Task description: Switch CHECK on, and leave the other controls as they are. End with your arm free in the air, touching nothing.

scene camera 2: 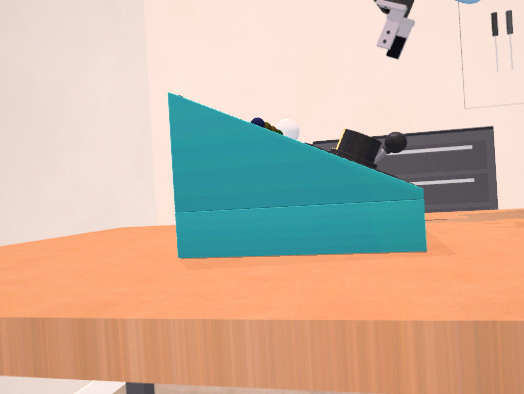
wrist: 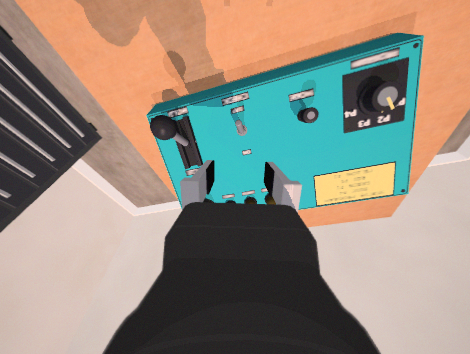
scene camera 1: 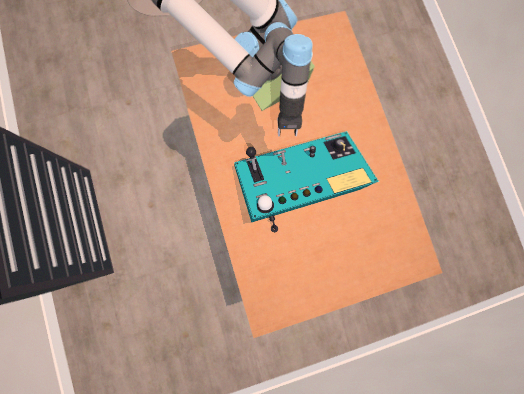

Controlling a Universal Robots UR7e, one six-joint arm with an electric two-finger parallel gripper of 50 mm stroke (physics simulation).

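Frame: origin at the arm's base, x ahead, y right, z down, level; centimetres.
Seen in the pictures: gripper, fingertip midpoint: (scene camera 2: 387, 53) (wrist: 239, 171) (scene camera 1: 287, 134).
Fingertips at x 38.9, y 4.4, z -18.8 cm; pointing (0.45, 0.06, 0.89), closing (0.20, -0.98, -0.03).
A point is followed by its place in that frame.
The teal sloped panel (scene camera 1: 305, 170) @[x 49.7, y -2.8, z -3.0 cm] (scene camera 2: 295, 190) @[x 47.7, y -27.0, z 2.3 cm] (wrist: 280, 150) @[x 49.2, y -2.9, z -2.8 cm] stands on the orange table. Its CHECK toggle (scene camera 1: 283, 159) @[x 43.5, y 4.6, z -2.4 cm] (wrist: 241, 128) @[x 42.7, y 4.2, z -3.1 cm] is a small grey lever between the OFF and ON labels and appears to lean toward OFF. Its tip is small in view. My gripper (scene camera 1: 288, 133) @[x 38.9, y 4.4, z -18.8 cm] (scene camera 2: 393, 48) @[x 38.9, y 4.4, z -18.8 cm] (wrist: 239, 171) @[x 38.9, y 4.4, z -18.8 cm] is open and empty, in the air above the panel's low edge side, touching nothing. The black ball lever (scene camera 1: 251, 152) @[x 39.5, y 16.9, z -7.5 cm] (scene camera 2: 395, 142) @[x 38.8, y 14.8, z -5.4 cm] (wrist: 163, 128) @[x 38.2, y 15.9, z -7.3 cm] stands at its HOLD end. The MODE control (scene camera 1: 312, 151) @[x 43.1, y -7.1, z -4.2 cm] (wrist: 308, 115) @[x 41.7, y -7.1, z -4.5 cm] and the PROGRAM knob (scene camera 1: 340, 145) @[x 42.9, y -18.8, z -4.1 cm] (scene camera 2: 359, 145) @[x 41.7, y -21.7, z -2.1 cm] (wrist: 386, 96) @[x 41.4, y -19.3, z -3.3 cm] are right of the toggle.
A white dome (scene camera 1: 265, 202) @[x 59.7, y 16.4, z -12.1 cm] (scene camera 2: 288, 129) @[x 58.4, y 13.9, z -9.7 cm] and several dark round lamps line the panel's high side. A small black part (scene camera 1: 274, 228) @[x 69.0, y 13.2, z 7.2 cm] sticks out beyond that side. A green object (scene camera 1: 270, 95) @[x 13.0, y 2.2, z 4.3 cm] lies partly hidden under the arm. A dark cabinet (scene camera 1: 55, 215) (scene camera 2: 450, 165) (wrist: 37, 130) stands away from the table.
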